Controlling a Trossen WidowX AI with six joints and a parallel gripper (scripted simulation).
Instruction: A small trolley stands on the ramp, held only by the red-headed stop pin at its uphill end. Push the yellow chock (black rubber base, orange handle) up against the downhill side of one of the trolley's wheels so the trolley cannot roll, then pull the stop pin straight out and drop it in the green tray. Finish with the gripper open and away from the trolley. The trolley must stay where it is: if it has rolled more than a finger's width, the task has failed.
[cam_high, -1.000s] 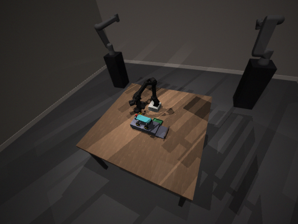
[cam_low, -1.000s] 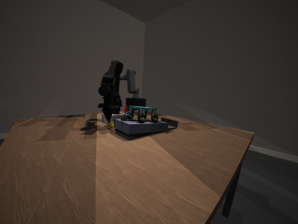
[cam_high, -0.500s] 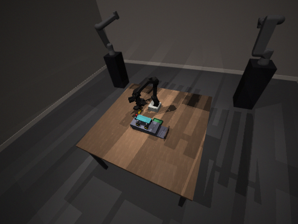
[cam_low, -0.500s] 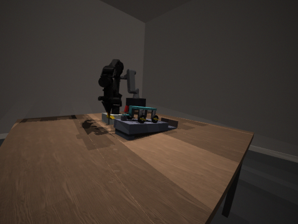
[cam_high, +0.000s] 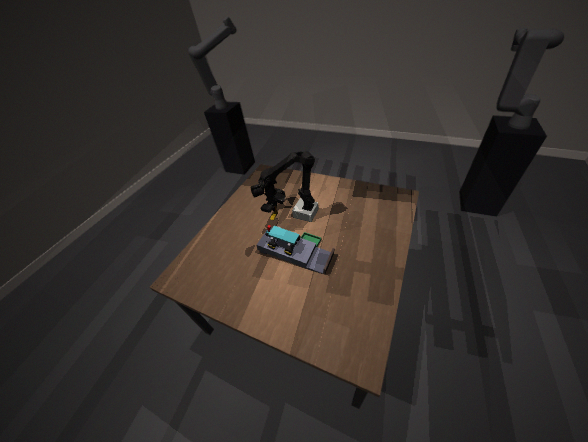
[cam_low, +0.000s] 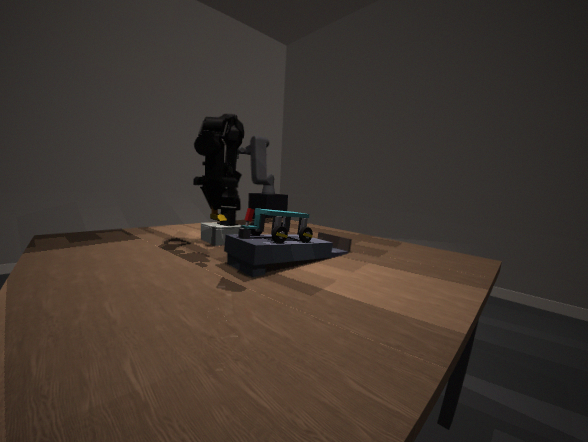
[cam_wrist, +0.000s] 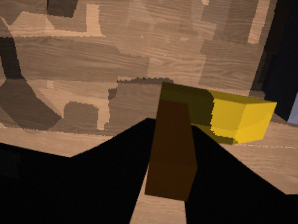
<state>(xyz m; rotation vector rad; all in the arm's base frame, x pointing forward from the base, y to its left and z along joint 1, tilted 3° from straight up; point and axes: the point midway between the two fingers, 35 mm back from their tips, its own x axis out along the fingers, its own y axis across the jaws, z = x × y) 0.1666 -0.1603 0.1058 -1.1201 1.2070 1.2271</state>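
The red-headed stop pin lies 150 mm ahead of my gripper tip, 20 mm to the left of it and 20 mm below it. Round my gripper tip: teal trolley 170 mm ahead, 130 mm to the left, 40 mm below; yellow chock 20 mm ahead, 10 mm below; grey ramp 170 mm ahead, 140 mm to the left, 100 mm below.
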